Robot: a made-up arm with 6 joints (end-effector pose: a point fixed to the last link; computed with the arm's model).
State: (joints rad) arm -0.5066 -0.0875 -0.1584 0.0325 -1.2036 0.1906
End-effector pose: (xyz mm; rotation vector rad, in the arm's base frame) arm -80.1 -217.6 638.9 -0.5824 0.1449 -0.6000
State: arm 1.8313 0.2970 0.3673 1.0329 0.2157 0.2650
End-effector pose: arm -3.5 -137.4 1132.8 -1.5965 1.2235 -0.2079
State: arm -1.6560 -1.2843 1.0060 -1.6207 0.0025 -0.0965
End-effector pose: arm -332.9 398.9 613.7 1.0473 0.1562 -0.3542
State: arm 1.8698 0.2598 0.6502 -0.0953 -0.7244 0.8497
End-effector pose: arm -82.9 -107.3 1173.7 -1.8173 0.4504 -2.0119
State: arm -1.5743 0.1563 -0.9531 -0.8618 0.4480 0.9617
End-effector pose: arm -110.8 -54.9 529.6 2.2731 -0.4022 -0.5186
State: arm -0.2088 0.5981 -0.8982 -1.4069 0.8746 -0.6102
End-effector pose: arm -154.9 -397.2 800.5 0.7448 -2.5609 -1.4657
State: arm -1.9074 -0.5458 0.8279 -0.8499 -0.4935 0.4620
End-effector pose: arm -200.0 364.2 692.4 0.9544 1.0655 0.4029
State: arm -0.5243 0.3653 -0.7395 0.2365 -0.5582 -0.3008
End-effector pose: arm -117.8 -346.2 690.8 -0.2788 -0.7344 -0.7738
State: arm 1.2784 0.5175 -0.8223 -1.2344 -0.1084 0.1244
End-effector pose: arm -123.7 -53.6 1143.5 -0.2268 -1.7223 -0.5779
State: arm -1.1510 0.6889 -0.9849 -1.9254 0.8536 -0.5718
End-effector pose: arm -189.9 -233.0 443.3 -0.2192 1.2272 2.2597
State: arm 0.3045 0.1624 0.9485 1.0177 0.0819 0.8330
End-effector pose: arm -113.8 -362.6 515.1 -0.3173 1.9196 0.7786
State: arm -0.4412 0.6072 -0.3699 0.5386 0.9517 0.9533
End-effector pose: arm -32.1 -276.4 555.5 0.7204 0.4914 0.6539
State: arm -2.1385 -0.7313 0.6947 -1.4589 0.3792 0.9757
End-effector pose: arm -221.4 370.4 875.1 2.2235 1.0457 0.7103
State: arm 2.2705 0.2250 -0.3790 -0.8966 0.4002 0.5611
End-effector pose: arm -9.2 179.5 1026.1 -1.4419 -0.7321 0.0919
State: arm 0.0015 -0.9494 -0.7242 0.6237 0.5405 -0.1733
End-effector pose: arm -317.1 -28.1 791.3 0.2699 -0.5335 1.6779
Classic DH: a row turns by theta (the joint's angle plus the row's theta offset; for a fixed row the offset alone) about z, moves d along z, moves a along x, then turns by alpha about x. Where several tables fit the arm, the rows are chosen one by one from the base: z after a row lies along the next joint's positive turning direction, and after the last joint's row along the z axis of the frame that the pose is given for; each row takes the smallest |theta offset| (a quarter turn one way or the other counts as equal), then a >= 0, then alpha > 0; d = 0 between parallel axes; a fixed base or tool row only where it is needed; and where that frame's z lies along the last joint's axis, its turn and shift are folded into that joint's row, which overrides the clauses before.
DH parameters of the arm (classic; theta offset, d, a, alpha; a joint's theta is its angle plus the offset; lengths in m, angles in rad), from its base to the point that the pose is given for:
base (fixed): 1.5708 0.7736 0.0167 -1.5708
joint 1: 0.0071 0.342 -0.3479 -1.7186
joint 2: -1.5698 0.1581 -0.0275 -1.5778
joint 3: -0.1948 0.1369 -0.2545 -1.3086
joint 4: 1.4605 0.0048 -0.0103 -1.4748
joint 5: -1.2984 -0.0113 -0.0198 1.6519
joint 6: -1.1729 -0.053 -0.0484 -1.5134
tool (fixed): 3.0741 -0.0372 0 0

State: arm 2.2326 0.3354 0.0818 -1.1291 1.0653 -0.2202
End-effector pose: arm 50.5 154.7 1132.0 -0.9508 -1.4003 0.6643
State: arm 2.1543 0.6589 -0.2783 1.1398 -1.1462 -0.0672
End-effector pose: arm -17.1 308.6 1120.5 2.6457 0.2437 -0.1537
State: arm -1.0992 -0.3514 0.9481 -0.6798 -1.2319 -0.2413
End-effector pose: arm -122.2 151.3 468.3 -0.5376 0.5694 0.0540
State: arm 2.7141 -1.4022 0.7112 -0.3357 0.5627 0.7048
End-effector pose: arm -395.7 -29.4 1171.2 2.1056 -1.6501 1.3422
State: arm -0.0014 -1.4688 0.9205 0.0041 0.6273 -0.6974
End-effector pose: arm -386.8 -97.1 358.4 0.1175 0.4397 1.1021
